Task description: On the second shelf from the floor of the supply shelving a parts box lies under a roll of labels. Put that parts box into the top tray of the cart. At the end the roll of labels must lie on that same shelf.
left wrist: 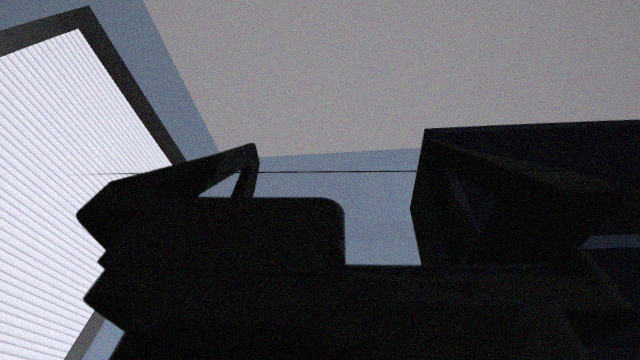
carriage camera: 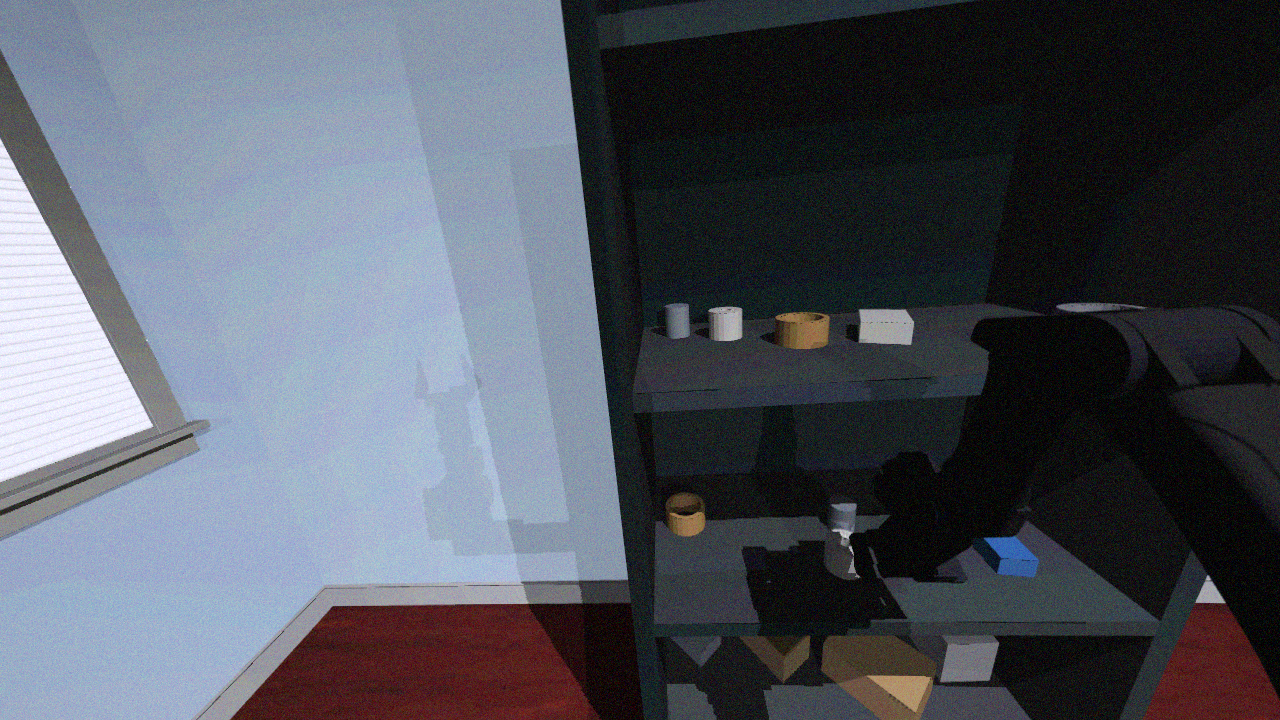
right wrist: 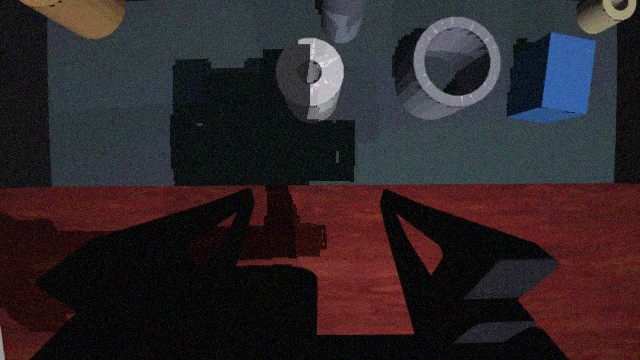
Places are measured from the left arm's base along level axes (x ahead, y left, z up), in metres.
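Where they show: left gripper, between the fingertips: (left wrist: 340, 151); right gripper, between the fingertips: (carriage camera: 886, 570) (right wrist: 317, 196).
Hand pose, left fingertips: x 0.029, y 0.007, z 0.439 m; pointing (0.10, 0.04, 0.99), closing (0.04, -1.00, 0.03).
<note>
After its pixels a point has its place.
A white roll with a small hole (carriage camera: 837, 557) {x 0.537, y -0.667, z -0.212 m} (right wrist: 329, 80) {x 0.552, y -0.713, z -0.199 m} stands upright on the middle shelf (carriage camera: 707, 591) {x 0.516, y -0.408, z -0.259 m} (right wrist: 110, 145) {x 0.510, y -0.399, z -0.259 m}, partly in shadow. I cannot make out a box under it. A blue box (carriage camera: 1013, 557) {x 0.524, y -0.989, z -0.219 m} (right wrist: 570, 75) {x 0.561, y -1.006, z -0.219 m} lies on that shelf at the right. My right gripper (carriage camera: 895, 555) {x 0.439, y -0.697, z -0.144 m} (right wrist: 317, 196) {x 0.439, y -0.697, z -0.144 m} is open and empty. In the right wrist view its fingertips show below the roll, over the red floor beyond the shelf's front edge; in the carriage view its dark shape overlaps the roll's right side. My left gripper (left wrist: 340, 151) {x 0.029, y 0.007, z 0.439 m} is open and empty, away from the shelving. The cart does not show.
A grey ring (right wrist: 495, 62) {x 0.573, y -0.903, z -0.211 m}, a grey cylinder (carriage camera: 842, 514) {x 0.637, y -0.725, z -0.198 m} (right wrist: 342, 22) {x 0.635, y -0.734, z -0.226 m}, an orange ring (carriage camera: 685, 519) {x 0.665, y -0.382, z -0.211 m} and a cream roll (right wrist: 592, 19) {x 0.653, y -1.085, z -0.247 m} share the shelf. The upper shelf (carriage camera: 716, 371) {x 0.524, y -0.437, z 0.198 m} holds small items. Several boxes stand below. A dark post (carriage camera: 601, 268) {x 0.456, y -0.275, z 0.381 m} bounds the shelving at left.
</note>
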